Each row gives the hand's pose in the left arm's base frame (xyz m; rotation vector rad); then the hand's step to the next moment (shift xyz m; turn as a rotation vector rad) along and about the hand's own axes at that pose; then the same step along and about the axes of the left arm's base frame.
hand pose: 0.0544 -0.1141 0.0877 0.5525 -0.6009 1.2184
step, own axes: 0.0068 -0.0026 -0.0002 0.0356 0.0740 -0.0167
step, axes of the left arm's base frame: 0.0041 0.0042 0.0044 -0.0610 0.0547 0.0176
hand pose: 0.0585 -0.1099 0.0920 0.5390 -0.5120 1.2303
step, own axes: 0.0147 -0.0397 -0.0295 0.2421 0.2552 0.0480
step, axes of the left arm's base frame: 0.0442 0.0199 -0.0176 -0.1879 0.2088 0.2171
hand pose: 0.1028 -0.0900 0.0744 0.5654 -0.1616 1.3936
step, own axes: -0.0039 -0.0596 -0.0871 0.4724 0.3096 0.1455
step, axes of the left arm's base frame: 0.0374 0.0330 -0.0931 -0.1751 0.3703 0.4152
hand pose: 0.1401 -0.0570 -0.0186 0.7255 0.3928 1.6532
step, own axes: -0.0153 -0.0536 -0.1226 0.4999 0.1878 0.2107
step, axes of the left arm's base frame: -0.0383 0.0134 -0.1284 -0.0428 0.4143 0.3950
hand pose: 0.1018 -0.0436 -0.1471 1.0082 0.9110 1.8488
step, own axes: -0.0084 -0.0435 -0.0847 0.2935 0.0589 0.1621
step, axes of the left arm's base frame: -0.0585 -0.0073 -0.0752 0.0250 0.2716 0.2037
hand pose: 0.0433 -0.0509 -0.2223 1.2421 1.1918 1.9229
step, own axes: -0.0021 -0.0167 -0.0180 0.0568 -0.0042 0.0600
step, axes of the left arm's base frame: -0.0157 -0.0010 -0.0190 0.0306 0.0705 0.0306
